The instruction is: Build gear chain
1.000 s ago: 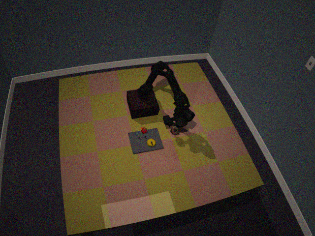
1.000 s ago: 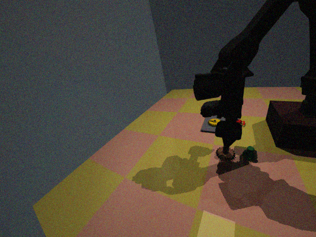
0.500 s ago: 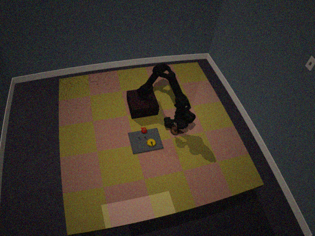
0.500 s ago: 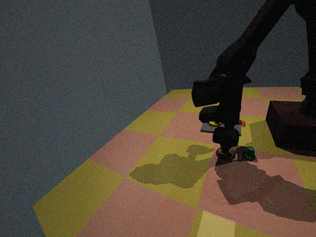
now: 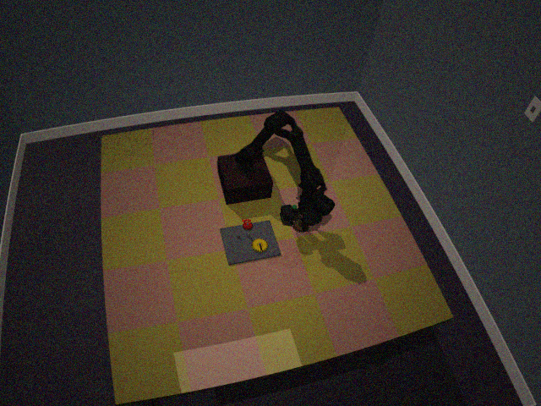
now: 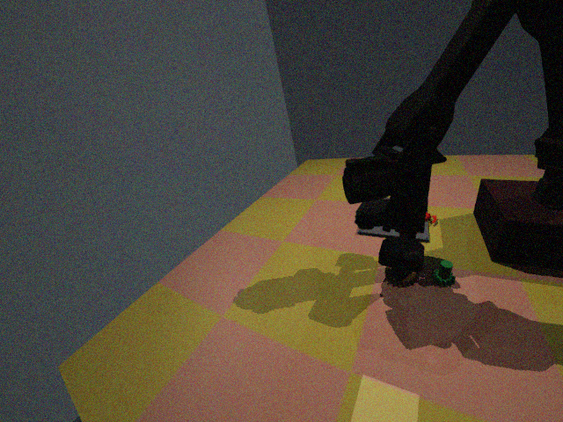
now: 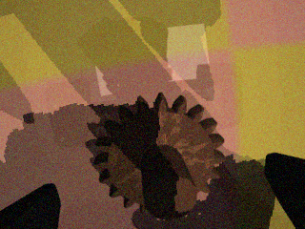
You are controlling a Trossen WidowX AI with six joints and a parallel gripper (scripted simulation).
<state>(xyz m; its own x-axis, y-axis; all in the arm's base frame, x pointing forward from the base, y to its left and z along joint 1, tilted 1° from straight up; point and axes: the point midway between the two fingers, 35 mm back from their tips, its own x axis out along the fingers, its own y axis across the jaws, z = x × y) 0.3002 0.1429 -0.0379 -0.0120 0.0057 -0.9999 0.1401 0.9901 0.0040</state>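
Right now the grey board is 23 cm to the right of my gripper tip, 2 cm below it and 1 cm ahead of it. The rest, counted from my gripper tip: green gear (8 cm behind, 2 cm below); brown gear (2 cm below); yellow gear (20 cm to the right, 4 cm ahead, 1 cm below).
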